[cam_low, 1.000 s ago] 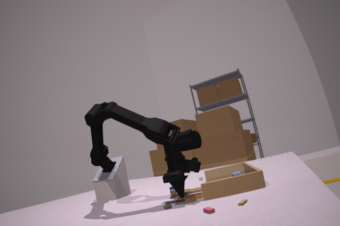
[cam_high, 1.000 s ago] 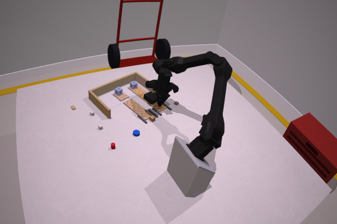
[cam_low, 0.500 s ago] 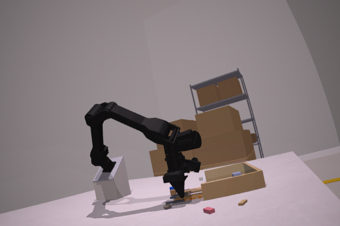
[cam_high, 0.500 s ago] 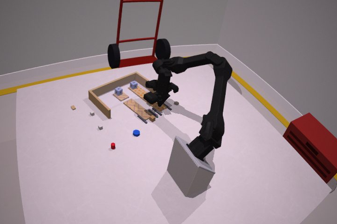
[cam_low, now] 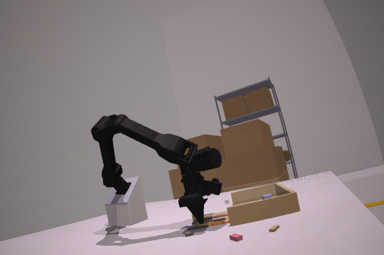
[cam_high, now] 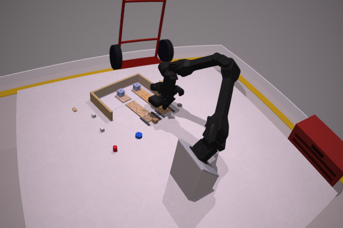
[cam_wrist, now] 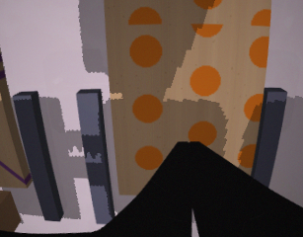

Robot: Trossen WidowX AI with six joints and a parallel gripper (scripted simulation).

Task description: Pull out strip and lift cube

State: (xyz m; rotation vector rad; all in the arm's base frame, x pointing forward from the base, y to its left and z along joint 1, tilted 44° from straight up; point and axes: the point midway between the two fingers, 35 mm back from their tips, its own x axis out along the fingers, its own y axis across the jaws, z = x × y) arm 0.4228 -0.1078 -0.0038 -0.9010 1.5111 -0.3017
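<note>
Right now my gripper tip is 9 cm short of the orange dotted strip and 4 cm to the right of it. Also, from my gripper tip: brown block 7 cm behind, 8 cm to the left; pebble 1 cm ahead, 9 cm to the right; pink block 17 cm ahead, 13 cm to the right.
</note>
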